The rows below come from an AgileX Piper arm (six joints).
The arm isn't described. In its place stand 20 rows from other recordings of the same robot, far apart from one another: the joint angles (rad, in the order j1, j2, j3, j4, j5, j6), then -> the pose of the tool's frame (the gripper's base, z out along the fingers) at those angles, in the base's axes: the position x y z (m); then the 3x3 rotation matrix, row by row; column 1 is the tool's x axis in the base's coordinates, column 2 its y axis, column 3 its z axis.
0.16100, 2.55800, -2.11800, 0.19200, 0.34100, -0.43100 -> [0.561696 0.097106 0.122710], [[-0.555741 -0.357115 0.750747], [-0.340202 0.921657 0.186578], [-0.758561 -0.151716 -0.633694]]
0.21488, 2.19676, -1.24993, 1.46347, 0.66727, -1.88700 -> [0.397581 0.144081 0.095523], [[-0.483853 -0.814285 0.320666], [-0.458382 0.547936 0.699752], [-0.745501 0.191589 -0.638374]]
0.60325, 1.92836, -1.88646, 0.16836, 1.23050, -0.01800 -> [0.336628 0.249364 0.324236], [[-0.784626 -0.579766 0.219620], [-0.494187 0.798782 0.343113], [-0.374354 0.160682 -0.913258]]
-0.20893, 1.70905, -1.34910, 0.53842, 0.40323, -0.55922 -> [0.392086 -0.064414 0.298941], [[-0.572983 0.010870 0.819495], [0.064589 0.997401 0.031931], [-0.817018 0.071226 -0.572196]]
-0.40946, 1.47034, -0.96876, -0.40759, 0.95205, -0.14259 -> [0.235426 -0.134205 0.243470], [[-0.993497 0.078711 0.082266], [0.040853 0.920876 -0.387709], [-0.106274 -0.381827 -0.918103]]
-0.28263, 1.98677, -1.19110, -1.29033, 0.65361, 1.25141 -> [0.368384 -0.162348 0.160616], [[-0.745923 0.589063 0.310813], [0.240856 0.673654 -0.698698], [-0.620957 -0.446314 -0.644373]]
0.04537, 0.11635, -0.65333, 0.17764, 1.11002, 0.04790 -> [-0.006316 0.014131 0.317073], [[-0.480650 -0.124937 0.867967], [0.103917 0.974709 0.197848], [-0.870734 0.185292 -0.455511]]
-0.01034, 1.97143, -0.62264, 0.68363, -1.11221, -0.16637 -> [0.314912 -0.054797 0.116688], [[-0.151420 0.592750 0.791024], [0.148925 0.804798 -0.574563], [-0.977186 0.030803 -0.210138]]
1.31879, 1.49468, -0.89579, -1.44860, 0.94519, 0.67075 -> [0.142837 0.261121 0.269977], [[0.147345 -0.422299 0.894401], [-0.949869 0.191689 0.246991], [-0.275751 -0.885956 -0.372884]]
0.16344, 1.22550, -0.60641, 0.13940, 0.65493, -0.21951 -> [0.198422 0.040528 0.209670], [[-0.886669 -0.291677 0.358807], [-0.255766 0.955811 0.144949], [-0.385230 0.036751 -0.922089]]
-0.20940, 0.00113, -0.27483, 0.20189, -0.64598, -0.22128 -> [-0.008634 -0.009395 0.346918], [[0.804063 0.318633 0.501952], [-0.230995 0.945360 -0.230078], [-0.547836 0.069049 0.833731]]
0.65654, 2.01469, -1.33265, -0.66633, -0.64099, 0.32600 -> [0.344263 0.307744 0.233701], [[0.151647 -0.847375 0.508879], [-0.157815 0.487472 0.858758], [-0.975755 -0.210537 -0.059805]]
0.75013, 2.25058, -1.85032, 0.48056, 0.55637, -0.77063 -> [0.360375 0.366177 0.197702], [[-0.228918 -0.919651 0.319120], [-0.672640 0.386412 0.631064], [-0.703671 -0.070191 -0.707051]]
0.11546, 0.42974, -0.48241, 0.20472, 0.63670, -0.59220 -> [0.082612 0.020654 0.290237], [[-0.331717 -0.393041 0.857603], [-0.452132 0.864104 0.221138], [-0.827974 -0.314394 -0.464344]]
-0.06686, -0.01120, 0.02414, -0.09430, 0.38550, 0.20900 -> [0.051896 -0.006704 0.171263], [[-0.289656 0.136554 0.947340], [0.140875 0.985073 -0.098919], [-0.946707 0.104804 -0.304570]]
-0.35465, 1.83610, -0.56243, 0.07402, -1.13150, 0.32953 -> [0.294558 -0.115572 0.156097], [[0.095415 0.401319 0.910955], [0.340530 0.846758 -0.408705], [-0.935380 0.349204 -0.055868]]
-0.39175, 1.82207, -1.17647, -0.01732, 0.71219, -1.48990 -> [0.331267 -0.137961 0.185800], [[-0.443793 -0.854788 0.269044], [-0.896081 0.426396 -0.123388], [-0.009248 -0.295845 -0.955191]]
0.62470, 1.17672, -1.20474, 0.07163, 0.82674, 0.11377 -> [0.194051 0.145824 0.389999], [[-0.621545 -0.522848 0.583363], [-0.249182 0.837952 0.485536], [-0.742691 0.156419 -0.651109]]
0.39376, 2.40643, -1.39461, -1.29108, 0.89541, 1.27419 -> [0.416362 0.099062 0.039578], [[-0.875647 0.078188 0.476580], [-0.268070 0.742145 -0.614296], [-0.401722 -0.665663 -0.628898]]
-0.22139, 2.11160, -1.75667, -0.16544, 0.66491, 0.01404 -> [0.466780 -0.114540 0.227737], [[-0.806752 0.185430 0.561041], [0.062945 0.971051 -0.230430], [-0.587528 -0.150586 -0.795069]]
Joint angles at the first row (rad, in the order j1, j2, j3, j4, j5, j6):
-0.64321, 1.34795, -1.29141, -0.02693, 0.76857, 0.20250
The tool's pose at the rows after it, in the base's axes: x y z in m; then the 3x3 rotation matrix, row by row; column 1 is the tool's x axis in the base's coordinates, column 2 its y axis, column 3 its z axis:
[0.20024 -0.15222 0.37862], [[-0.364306 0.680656 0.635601], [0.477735 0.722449 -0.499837], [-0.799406 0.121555 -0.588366]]
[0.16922 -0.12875 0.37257], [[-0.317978 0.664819 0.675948], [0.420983 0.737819 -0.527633], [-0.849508 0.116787 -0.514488]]
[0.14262 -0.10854 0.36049], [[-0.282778 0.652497 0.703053], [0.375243 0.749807 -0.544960], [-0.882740 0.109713 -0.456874]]
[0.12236 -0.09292 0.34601], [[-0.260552 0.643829 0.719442], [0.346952 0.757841 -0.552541], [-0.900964 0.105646 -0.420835]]
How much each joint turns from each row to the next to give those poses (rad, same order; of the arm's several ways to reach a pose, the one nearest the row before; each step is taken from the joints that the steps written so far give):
0.00000, -0.16677, 0.15238, -0.00310, -0.09413, -0.01450
-0.00002, -0.16005, 0.15141, 0.00008, -0.08004, -0.01650
0.00000, -0.14323, 0.13637, 0.00176, -0.05914, -0.01622
0.00006, -0.11599, 0.11075, 0.00595, -0.03497, -0.01409

